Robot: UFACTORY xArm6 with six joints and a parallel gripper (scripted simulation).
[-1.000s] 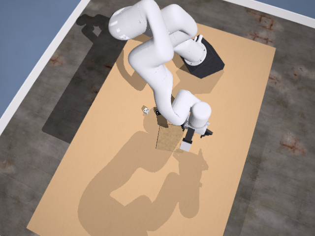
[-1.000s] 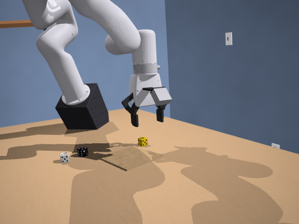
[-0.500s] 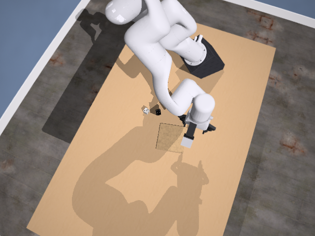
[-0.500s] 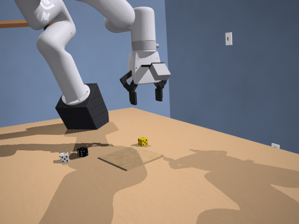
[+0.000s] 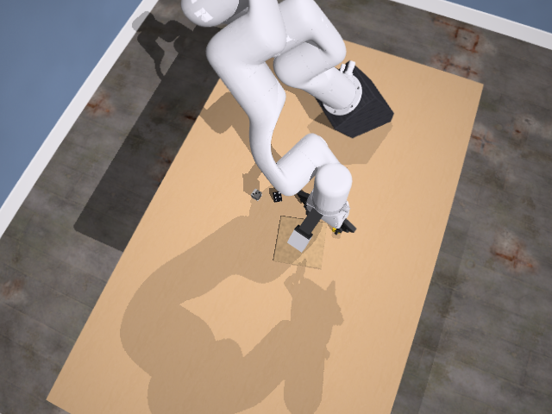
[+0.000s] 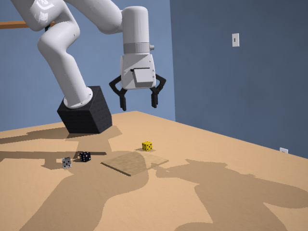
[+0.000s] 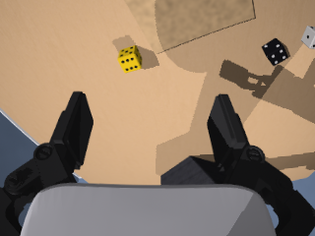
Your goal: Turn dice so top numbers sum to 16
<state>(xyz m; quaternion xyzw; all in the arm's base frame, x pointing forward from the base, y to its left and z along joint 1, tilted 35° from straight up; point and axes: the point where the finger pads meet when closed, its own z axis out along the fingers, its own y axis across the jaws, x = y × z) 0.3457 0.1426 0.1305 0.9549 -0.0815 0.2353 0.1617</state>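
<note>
My hand is 230 mm to the left of the white die, 140 mm above it and 50 mm past it. From my hand the other things lie so: tan mat: 150 mm below, 50 mm to the right, 40 mm ahead; then yellow die: 140 mm below, 40 mm to the left, 40 mm behind; then black die: 160 mm to the right, 140 mm below, 70 mm behind.
</note>
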